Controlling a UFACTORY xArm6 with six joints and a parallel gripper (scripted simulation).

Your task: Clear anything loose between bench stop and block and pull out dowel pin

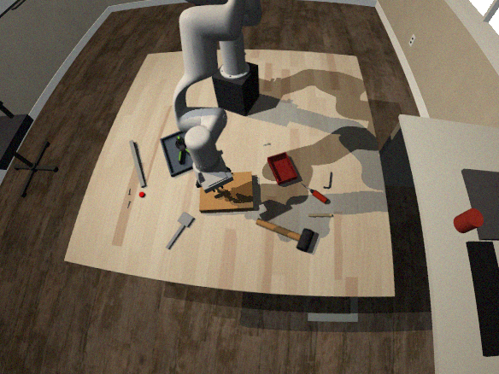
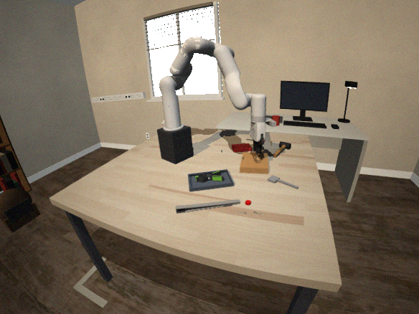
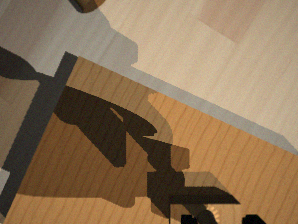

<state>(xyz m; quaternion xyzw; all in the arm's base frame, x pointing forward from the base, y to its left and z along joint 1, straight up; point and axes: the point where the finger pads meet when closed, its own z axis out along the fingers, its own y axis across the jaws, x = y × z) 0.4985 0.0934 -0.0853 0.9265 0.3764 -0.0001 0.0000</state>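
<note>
Now: hand 5 cm above the dowel pin. The rest, counted from my hand: tan bench board: 2 cm behind, 2 cm to the left, 9 cm below; small wooden block: 7 cm below; red bin: 18 cm behind, 20 cm to the left, 10 cm below.
</note>
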